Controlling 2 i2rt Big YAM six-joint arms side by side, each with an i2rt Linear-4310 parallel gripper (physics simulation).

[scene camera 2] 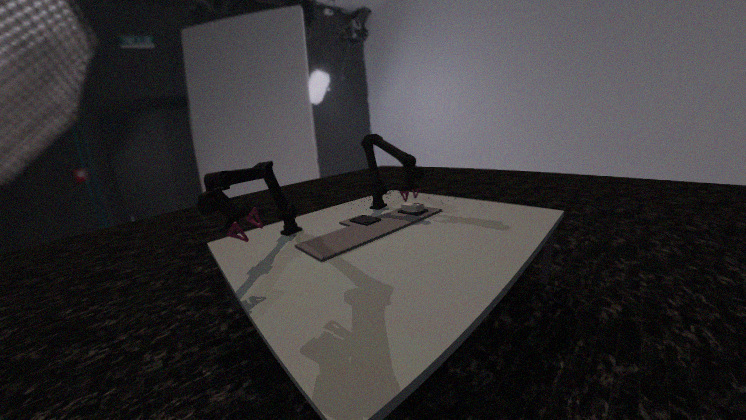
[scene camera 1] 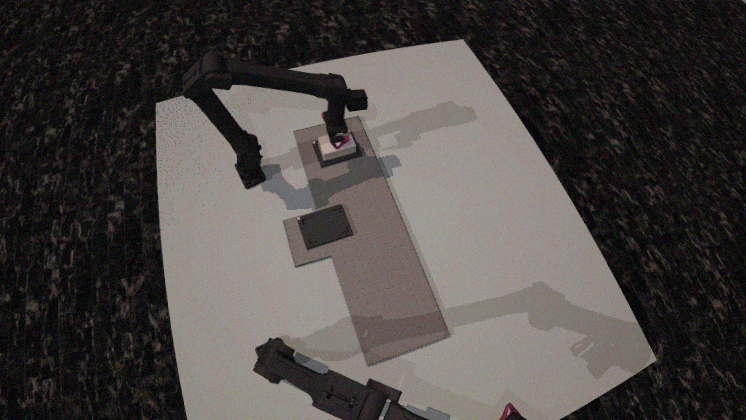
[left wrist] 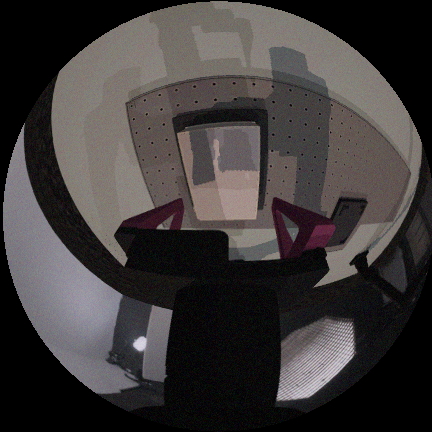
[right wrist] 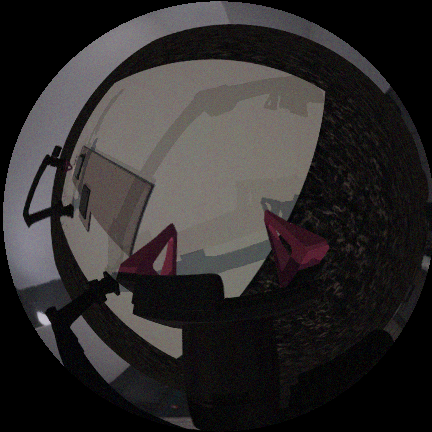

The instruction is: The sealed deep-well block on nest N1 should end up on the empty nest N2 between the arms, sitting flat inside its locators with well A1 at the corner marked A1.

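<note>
The pale sealed block (scene camera 1: 338,151) (scene camera 2: 412,208) (left wrist: 227,190) sits on the dark nest N1 (scene camera 1: 326,163) (left wrist: 263,165). My left gripper (scene camera 2: 410,198) (left wrist: 227,201) is open and points down a little above the block, its magenta fingers spread toward the block's two sides. Nothing is between them. The dark nest N2 (scene camera 1: 326,226) (scene camera 2: 364,219) (left wrist: 350,215) is empty. A small pale mark shows at its upper left corner in scene camera 1; no lettering is readable. My right gripper (scene camera 2: 254,233) (right wrist: 218,221) is open and empty, raised near the table's edge.
A brownish perforated plate (scene camera 1: 386,260) (scene camera 2: 334,245) (left wrist: 300,135) (right wrist: 115,195) carries both nests on the white table (scene camera 1: 495,208) (scene camera 2: 443,271). The right arm (scene camera 1: 334,386) (scene camera 2: 240,174) reaches away from the plate. Arm shadows cross the plate and table.
</note>
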